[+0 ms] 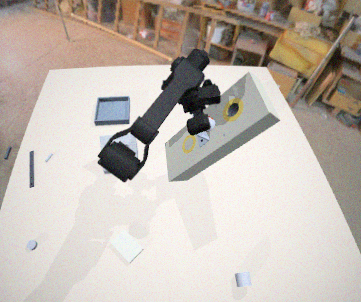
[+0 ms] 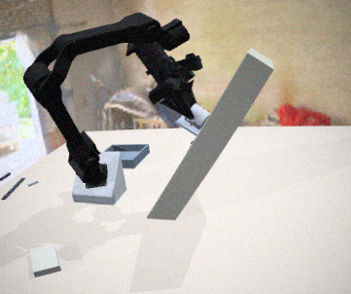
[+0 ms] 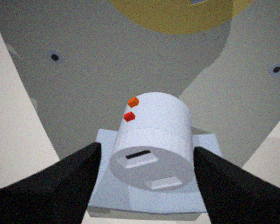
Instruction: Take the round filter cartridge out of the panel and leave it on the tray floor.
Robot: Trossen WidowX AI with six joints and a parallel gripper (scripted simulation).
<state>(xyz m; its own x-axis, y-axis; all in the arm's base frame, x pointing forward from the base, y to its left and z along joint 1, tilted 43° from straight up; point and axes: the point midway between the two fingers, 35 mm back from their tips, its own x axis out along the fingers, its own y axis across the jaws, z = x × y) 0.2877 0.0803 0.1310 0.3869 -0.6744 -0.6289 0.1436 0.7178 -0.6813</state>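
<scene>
My gripper tip is now 300 mm past the tray, 320 mm to the right of it and 210 mm above it. The rest, counted from my gripper tip: small disc 620 mm behind, 220 mm to the right, 210 mm below; pale square 320 mm behind, 280 mm to the right, 210 mm below; round filter cartridge right at my gripper tip.
</scene>
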